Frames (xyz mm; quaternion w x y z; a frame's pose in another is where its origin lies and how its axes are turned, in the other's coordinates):
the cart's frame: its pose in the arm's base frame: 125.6 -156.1 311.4 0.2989 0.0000 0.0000 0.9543
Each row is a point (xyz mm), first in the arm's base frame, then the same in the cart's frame.
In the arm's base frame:
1: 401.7 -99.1 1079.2
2: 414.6 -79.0 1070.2
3: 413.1 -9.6 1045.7
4: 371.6 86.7 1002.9
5: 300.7 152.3 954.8
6: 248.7 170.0 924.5
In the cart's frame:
1: -194.3 -204.3 767.8
2: -193.4 -228.2 758.8
3: -152.6 -284.3 734.3
4: -63.5 -339.8 691.5
5: 32.1 -353.2 643.4
6: 84.9 -338.1 613.1

